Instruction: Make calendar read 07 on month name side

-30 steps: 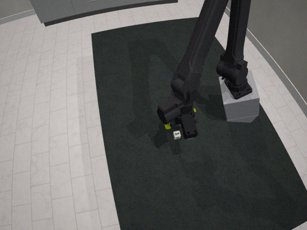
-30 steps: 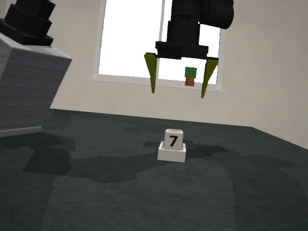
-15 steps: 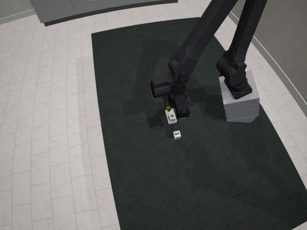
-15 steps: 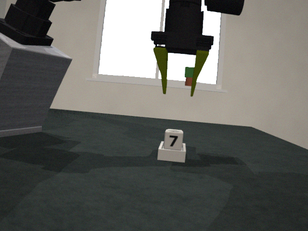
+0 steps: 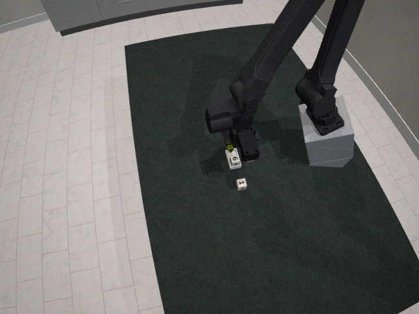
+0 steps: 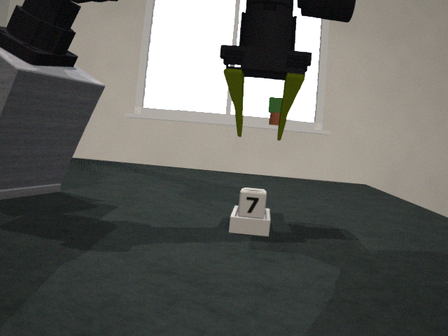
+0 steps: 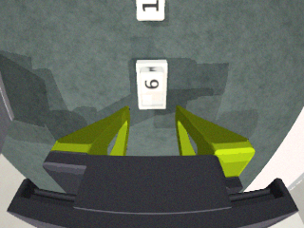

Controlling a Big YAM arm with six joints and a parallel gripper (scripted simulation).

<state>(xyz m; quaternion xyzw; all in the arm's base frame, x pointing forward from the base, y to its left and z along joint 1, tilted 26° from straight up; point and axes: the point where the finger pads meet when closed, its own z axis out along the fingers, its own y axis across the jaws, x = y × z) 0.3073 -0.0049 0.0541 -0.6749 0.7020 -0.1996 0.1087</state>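
My hand is 100 mm above the small white tray and 20 mm to the left of it.
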